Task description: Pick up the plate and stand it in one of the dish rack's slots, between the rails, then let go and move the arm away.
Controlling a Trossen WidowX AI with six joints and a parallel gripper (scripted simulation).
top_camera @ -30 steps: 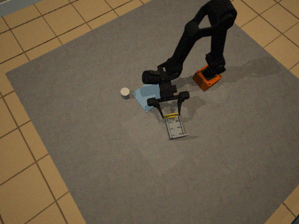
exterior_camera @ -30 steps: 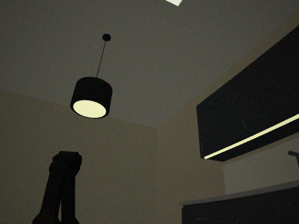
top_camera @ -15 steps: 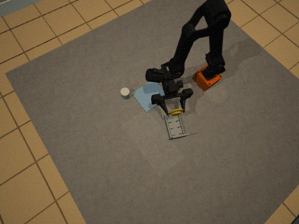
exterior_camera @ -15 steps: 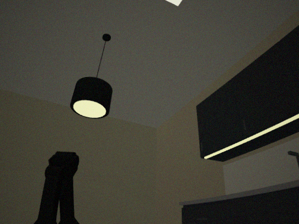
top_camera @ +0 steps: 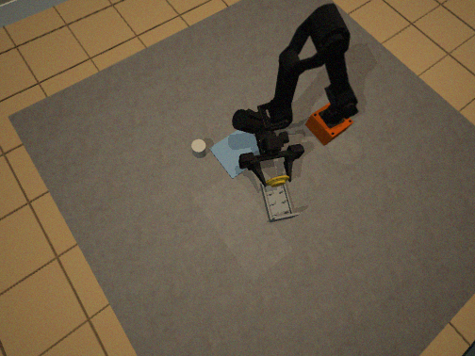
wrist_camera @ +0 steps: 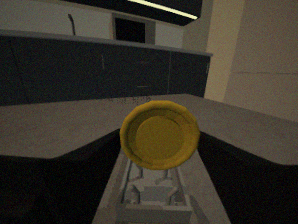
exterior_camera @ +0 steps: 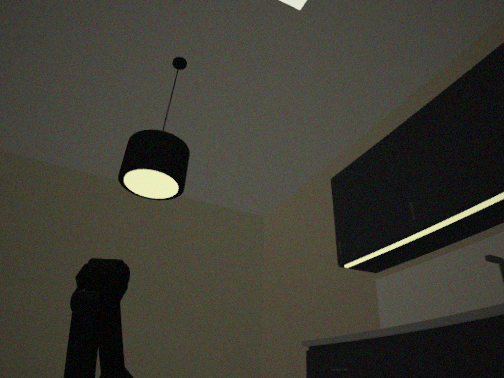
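The grey dish rack lies 6 cm below my gripper tip, 3 cm to the left of it and 1 cm ahead of it. The rest, counted from my gripper tip: blue utensil: 21 cm to the right, 8 cm below, 7 cm behind; then blue mat: 17 cm to the right, 8 cm below, 3 cm ahead; then yellow plate: 1 cm to the right.
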